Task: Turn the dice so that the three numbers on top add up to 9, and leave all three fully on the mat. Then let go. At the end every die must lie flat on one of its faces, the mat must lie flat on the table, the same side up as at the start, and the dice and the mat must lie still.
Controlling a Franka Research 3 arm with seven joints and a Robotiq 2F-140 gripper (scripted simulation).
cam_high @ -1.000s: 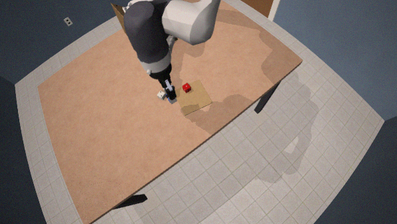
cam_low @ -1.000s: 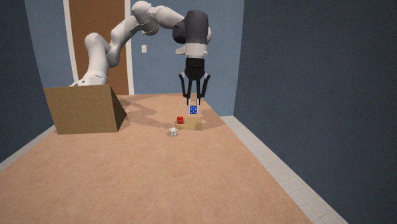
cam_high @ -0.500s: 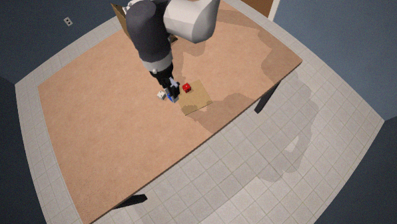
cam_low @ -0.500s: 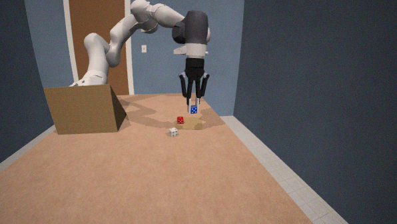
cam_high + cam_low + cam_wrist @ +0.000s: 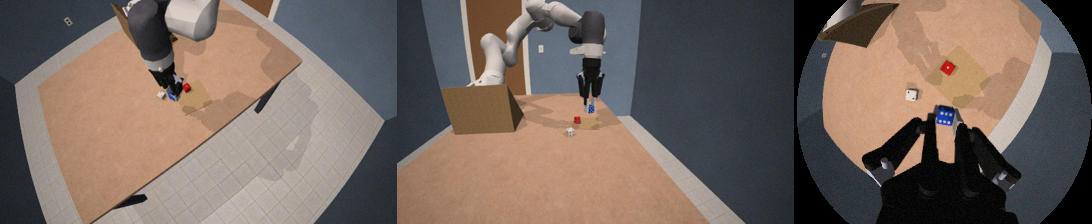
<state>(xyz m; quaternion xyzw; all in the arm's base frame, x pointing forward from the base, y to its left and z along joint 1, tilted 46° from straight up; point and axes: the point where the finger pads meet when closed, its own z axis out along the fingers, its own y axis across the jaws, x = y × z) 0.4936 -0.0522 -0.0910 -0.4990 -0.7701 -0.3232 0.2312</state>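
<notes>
The tan mat lies 13 cm below my hand and 8 cm to the left of it. Also, from my hand: white die 12 cm below, 9 cm behind, 3 cm to the right; then blue die 2 cm below; then red die 11 cm below, 9 cm to the left, 5 cm behind.
</notes>
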